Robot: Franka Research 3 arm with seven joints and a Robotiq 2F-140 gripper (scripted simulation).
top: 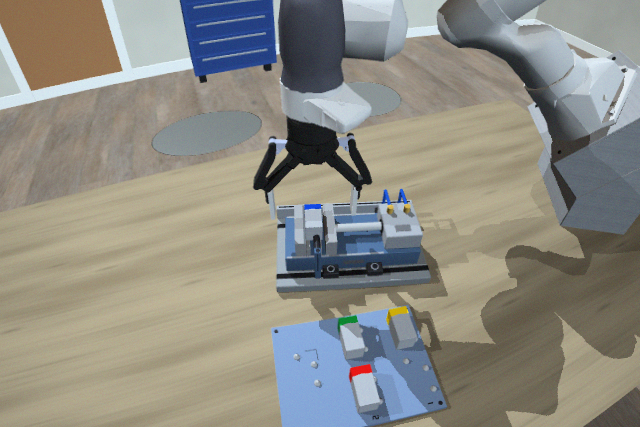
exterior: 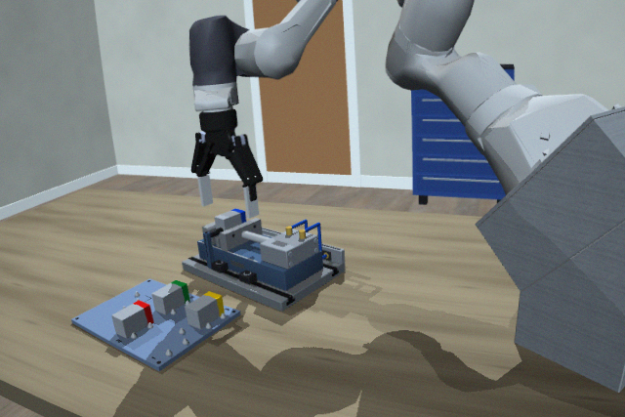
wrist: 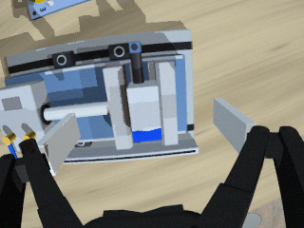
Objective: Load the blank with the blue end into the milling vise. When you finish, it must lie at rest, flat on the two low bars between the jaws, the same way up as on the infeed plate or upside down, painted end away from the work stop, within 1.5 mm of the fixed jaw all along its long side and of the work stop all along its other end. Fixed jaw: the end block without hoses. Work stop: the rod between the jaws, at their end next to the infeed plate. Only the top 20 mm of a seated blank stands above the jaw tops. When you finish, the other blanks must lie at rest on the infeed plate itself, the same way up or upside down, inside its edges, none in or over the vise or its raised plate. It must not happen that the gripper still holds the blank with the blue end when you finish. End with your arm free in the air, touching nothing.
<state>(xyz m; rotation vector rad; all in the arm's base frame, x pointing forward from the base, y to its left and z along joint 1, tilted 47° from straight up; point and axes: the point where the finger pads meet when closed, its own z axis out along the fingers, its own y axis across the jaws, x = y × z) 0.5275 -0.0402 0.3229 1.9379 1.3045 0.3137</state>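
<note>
Right now the blue-ended blank is 4 cm below my hand. Also, from my hand: hosed jaw block (14 cm behind, 9 cm to the left, 6 cm below); fixed jaw (2 cm ahead, 1 cm to the right, 6 cm below); work stop rod (2 cm ahead, 4 cm to the left, 4 cm below).
</note>
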